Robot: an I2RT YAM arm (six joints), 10 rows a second.
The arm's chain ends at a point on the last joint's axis. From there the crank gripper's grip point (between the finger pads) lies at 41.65 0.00 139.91 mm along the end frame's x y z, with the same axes.
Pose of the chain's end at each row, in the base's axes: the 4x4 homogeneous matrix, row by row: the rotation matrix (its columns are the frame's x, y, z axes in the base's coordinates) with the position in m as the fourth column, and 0 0 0 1 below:
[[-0.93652 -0.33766 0.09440 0.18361], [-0.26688 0.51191 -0.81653 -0.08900], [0.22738 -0.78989 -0.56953 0.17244], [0 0 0 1]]
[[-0.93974 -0.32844 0.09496 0.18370], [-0.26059 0.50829 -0.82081 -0.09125], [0.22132 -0.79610 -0.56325 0.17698], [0 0 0 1]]
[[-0.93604 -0.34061 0.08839 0.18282], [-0.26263 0.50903 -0.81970 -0.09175], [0.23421 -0.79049 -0.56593 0.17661], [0 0 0 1]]
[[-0.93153 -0.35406 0.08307 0.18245], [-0.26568 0.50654 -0.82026 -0.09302], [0.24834 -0.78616 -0.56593 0.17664], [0 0 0 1]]
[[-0.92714 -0.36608 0.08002 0.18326], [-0.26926 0.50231 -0.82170 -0.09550], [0.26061 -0.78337 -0.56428 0.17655], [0 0 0 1]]
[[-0.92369 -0.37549 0.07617 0.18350], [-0.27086 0.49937 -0.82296 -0.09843], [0.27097 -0.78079 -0.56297 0.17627], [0 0 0 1]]
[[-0.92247 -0.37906 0.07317 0.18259], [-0.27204 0.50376 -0.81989 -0.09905], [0.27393 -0.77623 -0.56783 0.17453], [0 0 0 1]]
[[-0.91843 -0.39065 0.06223 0.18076], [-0.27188 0.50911 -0.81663 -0.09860], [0.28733 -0.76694 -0.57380 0.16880], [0 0 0 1]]
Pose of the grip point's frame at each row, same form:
[[-0.93652 -0.33766 0.09440 0.15781], [-0.26688 0.51191 -0.81653 -0.21436], [0.22738 -0.78989 -0.56953 0.10223], [0 0 0 1]]
[[-0.93974 -0.32844 0.09496 0.15785], [-0.26059 0.50829 -0.82081 -0.21694], [0.22132 -0.79610 -0.56325 0.10739], [0 0 0 1]]
[[-0.93604 -0.34061 0.08839 0.15620], [-0.26263 0.50903 -0.81970 -0.21737], [0.23421 -0.79049 -0.56593 0.10719], [0 0 0 1]]
[[-0.93153 -0.35406 0.08307 0.15527], [-0.26568 0.50654 -0.82026 -0.21885], [0.24834 -0.78616 -0.56593 0.10780], [0 0 0 1]]
[[-0.92714 -0.36608 0.08002 0.15584], [-0.26926 0.50231 -0.82170 -0.22168], [0.26061 -0.78337 -0.56428 0.10846], [0 0 0 1]]
[[-0.92369 -0.37549 0.07617 0.15569], [-0.27086 0.49937 -0.82296 -0.22485], [0.27097 -0.78079 -0.56297 0.10879], [0 0 0 1]]
[[-0.92247 -0.37906 0.07317 0.15441], [-0.27204 0.50376 -0.81989 -0.22509], [0.27393 -0.77623 -0.56783 0.10649], [0 0 0 1]]
[[-0.91843 -0.39065 0.06223 0.15121], [-0.27188 0.50911 -0.81663 -0.22418], [0.28733 -0.76694 -0.57380 0.10049], [0 0 0 1]]

